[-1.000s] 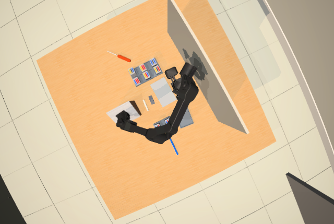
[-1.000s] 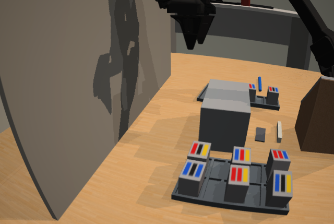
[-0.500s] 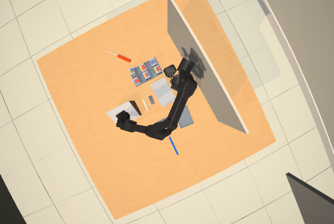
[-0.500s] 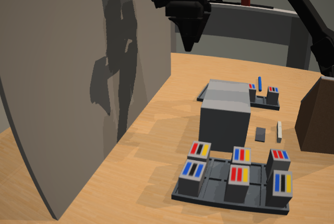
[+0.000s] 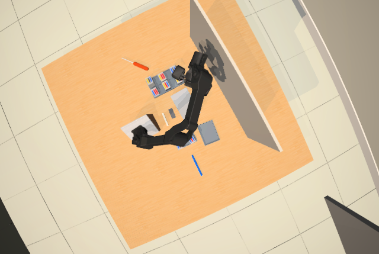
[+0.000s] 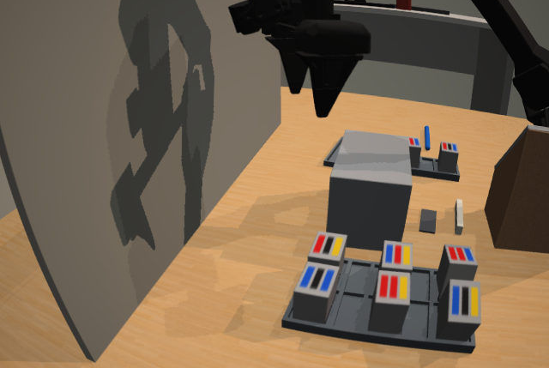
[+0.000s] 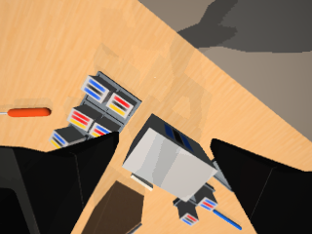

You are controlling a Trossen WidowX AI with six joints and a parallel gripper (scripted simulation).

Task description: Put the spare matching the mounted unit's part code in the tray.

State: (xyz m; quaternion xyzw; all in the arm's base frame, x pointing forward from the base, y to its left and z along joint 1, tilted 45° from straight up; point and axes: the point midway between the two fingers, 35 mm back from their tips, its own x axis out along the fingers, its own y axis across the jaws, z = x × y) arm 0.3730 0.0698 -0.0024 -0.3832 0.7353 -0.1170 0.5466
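Right now the red-black-yellow spare is 14 cm below my gripper tip, 8 cm to the left of it and 4 cm behind it. Round my gripper tip: flat grey tray (28 cm to the right, 18 cm below, 6 cm behind); tall grey panel (15 cm ahead, 8 cm to the right, 4 cm above); grey mounted unit (13 cm below, 8 cm behind, 6 cm to the right).
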